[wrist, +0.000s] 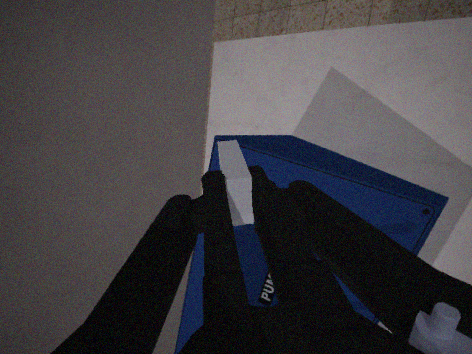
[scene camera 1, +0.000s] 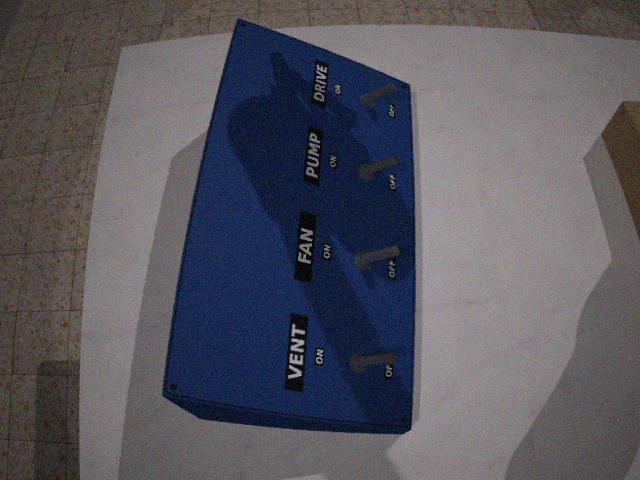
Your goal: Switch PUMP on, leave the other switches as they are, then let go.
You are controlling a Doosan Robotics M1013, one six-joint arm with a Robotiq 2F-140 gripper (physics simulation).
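Frame: origin at the arm's base, x ahead, y left, z up, level; centimetres.
Seen in the pictures: gripper, fingertip midpoint: (wrist: 228, 158).
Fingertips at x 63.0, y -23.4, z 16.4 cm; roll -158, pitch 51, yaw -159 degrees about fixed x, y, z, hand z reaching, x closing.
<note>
Offsets run from my fingertips to a thing's top centre. Level surfaces: height alone.
The blue switch box (scene camera 1: 232, 248) (wrist: 350, 190) lies on a white table. In the scene view the PUMP lever @(dz -14.2, dx -5.6, dy +21.7 cm) (scene camera 1: 379, 167) leans to its OFF mark. The DRIVE lever @(dz -14.2, dx -6.6, dy +9.8 cm) (scene camera 1: 378, 95), FAN lever @(dz -14.2, dx -4.5, dy +33.7 cm) (scene camera 1: 377, 257) and VENT lever @(dz -14.2, dx -3.4, dy +45.6 cm) (scene camera 1: 373, 360) also lean to OFF. My gripper (wrist: 228, 158) is shut with nothing gripped, a pale grey fingertip piece showing between its dark fingers. It hangs over the box in the wrist view, where part of the PUMP label @(dz -14.4, dx +2.6, dy +21.0 cm) (wrist: 267, 290) shows between the fingers. The levers are not visible there. The gripper does not show in the scene view; how far it is from the PUMP lever cannot be told.
The white table @(dz -27.2 cm) (scene camera 1: 496, 155) (wrist: 270, 90) surrounds the box, with tiled floor (scene camera 1: 46, 206) (wrist: 300, 15) beyond. A brown block-like object (scene camera 1: 626, 149) stands at the right edge of the scene view. A large grey surface (wrist: 100, 100) fills the left of the wrist view. Shadows cross the box.
</note>
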